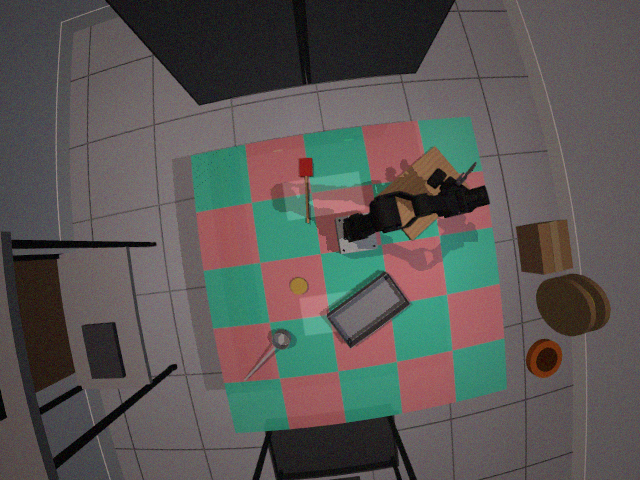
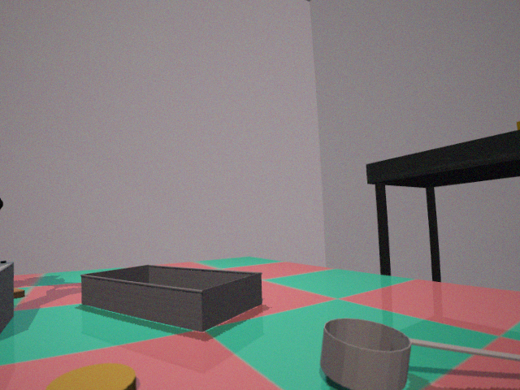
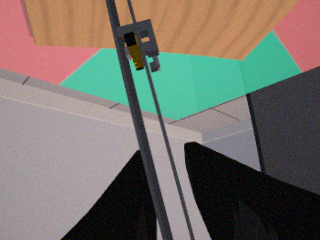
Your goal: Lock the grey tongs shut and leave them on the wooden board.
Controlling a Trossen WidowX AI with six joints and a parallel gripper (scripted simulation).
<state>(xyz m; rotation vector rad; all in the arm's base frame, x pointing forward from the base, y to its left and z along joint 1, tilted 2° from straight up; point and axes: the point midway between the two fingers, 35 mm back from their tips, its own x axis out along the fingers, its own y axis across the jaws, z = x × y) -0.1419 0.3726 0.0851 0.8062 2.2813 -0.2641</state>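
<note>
Now: gripper tip 3 cm short of the yellow lock piece, 2 cm above it and 1 cm to the left of it. The rest, counted from my gripper tip: wooden board 15 cm below, 6 cm to the right; yellow disc 61 cm to the right, 38 cm ahead, 15 cm below; grey roasting tin 49 cm ahead, 33 cm to the right, 13 cm below.
</note>
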